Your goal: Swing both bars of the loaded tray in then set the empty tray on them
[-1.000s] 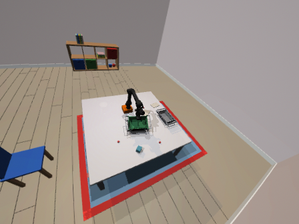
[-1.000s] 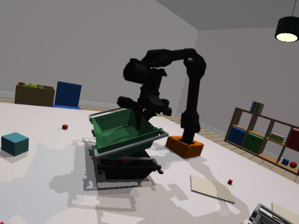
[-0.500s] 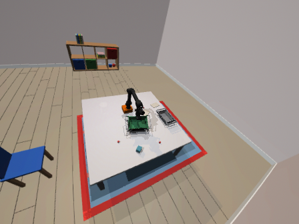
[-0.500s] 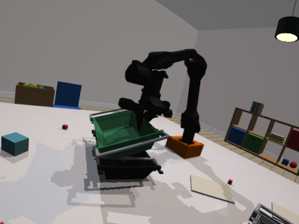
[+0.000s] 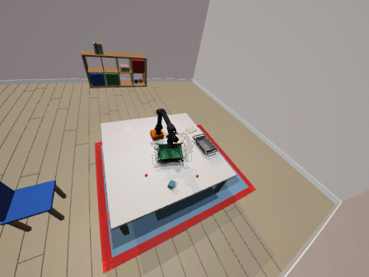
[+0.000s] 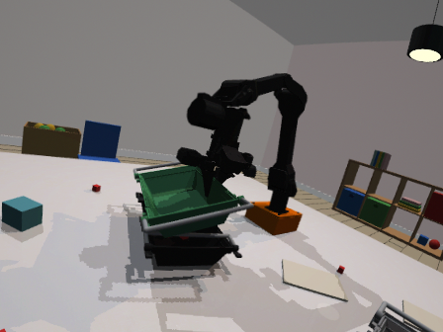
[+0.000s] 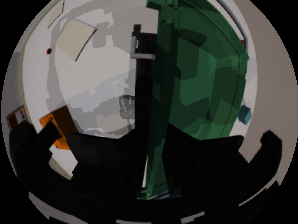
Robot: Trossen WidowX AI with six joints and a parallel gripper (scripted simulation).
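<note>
My gripper tip is 7 cm short of the green tray, 3 cm to the left of it and 1 cm below it. Round my gripper tip: teal cube: 35 cm ahead, 18 cm to the right, 10 cm below.
</note>
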